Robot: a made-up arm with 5 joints.
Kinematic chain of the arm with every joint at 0, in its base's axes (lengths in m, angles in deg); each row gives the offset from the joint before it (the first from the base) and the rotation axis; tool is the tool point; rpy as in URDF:
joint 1: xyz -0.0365 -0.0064 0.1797 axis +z
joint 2: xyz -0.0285 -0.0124 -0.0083 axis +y
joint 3: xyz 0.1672 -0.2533 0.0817 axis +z
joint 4: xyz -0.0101 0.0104 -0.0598 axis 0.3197 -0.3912 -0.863
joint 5: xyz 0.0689 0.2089 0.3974 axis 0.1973 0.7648 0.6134
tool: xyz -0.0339 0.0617 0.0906 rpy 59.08 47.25 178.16
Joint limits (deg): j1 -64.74..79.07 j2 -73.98..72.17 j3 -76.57..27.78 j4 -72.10..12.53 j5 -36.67..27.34
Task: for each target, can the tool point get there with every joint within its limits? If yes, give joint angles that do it. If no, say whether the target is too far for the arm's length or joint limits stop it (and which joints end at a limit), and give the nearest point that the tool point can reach.
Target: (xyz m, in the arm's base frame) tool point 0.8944 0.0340 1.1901
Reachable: no: too far | nearest point 0.4336 0.0140 0.7030 | short by 0.671 m
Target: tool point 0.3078 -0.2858 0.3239
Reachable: yes | joints -47.58 54.07 2.88 -10.86 -28.83
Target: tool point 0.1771 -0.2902 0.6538
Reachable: yes | joints -44.39 6.67 -28.69 4.23 9.89
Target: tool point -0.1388 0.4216 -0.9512
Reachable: no: too far | nearest point 0.1003 0.4845 -0.2357 | short by 0.757 m
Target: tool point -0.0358 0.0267 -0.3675
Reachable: no: joint limits stop it (at a limit: joint 1, joint 2, joint 3, joint 4, joint 5) | nearest point 0.0461 0.4612 -0.2051 | short by 0.471 m
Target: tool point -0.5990 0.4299 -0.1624
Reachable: no: joint limits stop it (at a limit: joint 2, joint 3, joint 4, joint 5) | nearest point -0.3753 0.2564 0.0958 | short by 0.383 m
